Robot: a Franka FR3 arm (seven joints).
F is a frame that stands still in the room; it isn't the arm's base.
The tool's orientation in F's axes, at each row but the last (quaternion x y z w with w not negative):
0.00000 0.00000 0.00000 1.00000
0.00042 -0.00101 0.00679 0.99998
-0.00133 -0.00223 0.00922 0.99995
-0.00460 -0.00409 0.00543 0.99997
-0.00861 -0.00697 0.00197 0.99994
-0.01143 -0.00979 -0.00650 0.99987
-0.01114 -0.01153 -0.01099 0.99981
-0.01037 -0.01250 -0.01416 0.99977
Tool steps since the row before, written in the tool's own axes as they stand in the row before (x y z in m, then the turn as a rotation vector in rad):
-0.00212 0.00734 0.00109 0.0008 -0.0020 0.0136
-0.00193 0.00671 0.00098 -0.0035 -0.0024 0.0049
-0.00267 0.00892 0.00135 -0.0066 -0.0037 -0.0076
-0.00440 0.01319 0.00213 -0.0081 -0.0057 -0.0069
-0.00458 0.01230 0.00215 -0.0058 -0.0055 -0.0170
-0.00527 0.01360 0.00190 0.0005 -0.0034 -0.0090
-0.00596 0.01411 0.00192 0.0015 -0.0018 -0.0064
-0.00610 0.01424 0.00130 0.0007 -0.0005 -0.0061
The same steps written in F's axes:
-0.00212 0.00734 0.00109 0.0008 -0.0020 0.0136
-0.00202 0.00668 0.00098 -0.0035 -0.0025 0.0049
-0.00284 0.00887 0.00131 -0.0065 -0.0038 -0.0076
-0.00456 0.01316 0.00197 -0.0080 -0.0059 -0.0069
-0.00466 0.01232 0.00187 -0.0055 -0.0058 -0.0170
-0.00513 0.01371 0.00149 0.0006 -0.0036 -0.0089
-0.00569 0.01428 0.00147 0.0016 -0.0020 -0.0063
-0.00572 0.01443 0.00085 0.0008 -0.0006 -0.0061

